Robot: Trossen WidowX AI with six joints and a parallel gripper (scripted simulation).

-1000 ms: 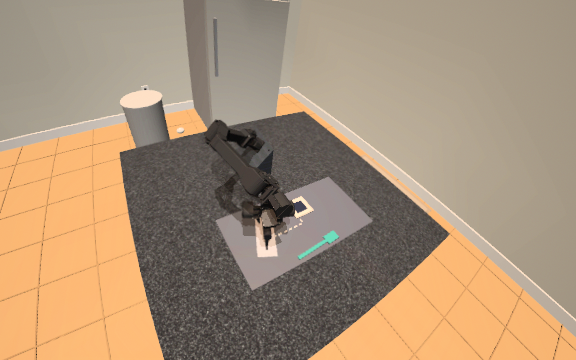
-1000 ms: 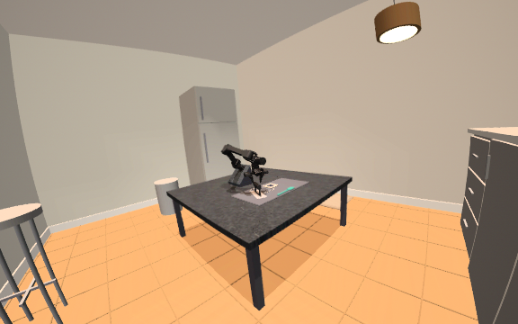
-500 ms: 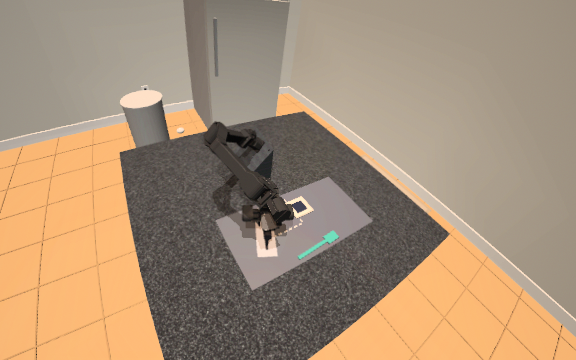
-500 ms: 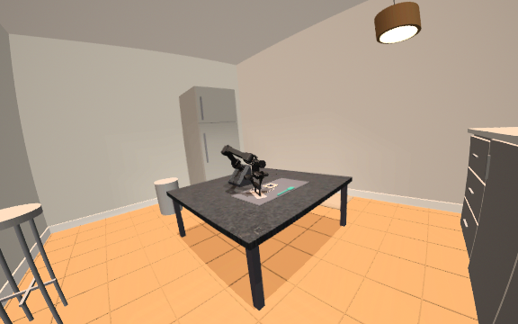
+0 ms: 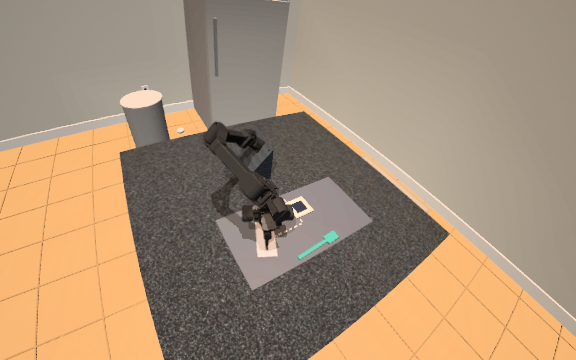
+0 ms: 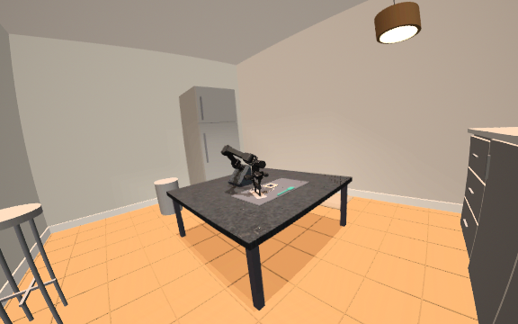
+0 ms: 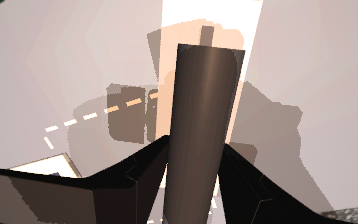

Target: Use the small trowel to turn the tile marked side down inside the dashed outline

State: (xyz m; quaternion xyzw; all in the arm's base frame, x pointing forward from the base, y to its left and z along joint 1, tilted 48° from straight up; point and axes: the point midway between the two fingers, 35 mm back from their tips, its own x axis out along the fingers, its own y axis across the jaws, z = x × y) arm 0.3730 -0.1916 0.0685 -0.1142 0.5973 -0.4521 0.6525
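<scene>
The teal trowel is 180 mm to the left of my gripper tip, 160 mm ahead of it and 60 mm below it. Also, from my gripper tip: grey mat: 160 mm to the left, 80 mm below, 20 mm ahead; then cream tile: 210 mm to the left, 60 mm below, 50 mm behind.
</scene>
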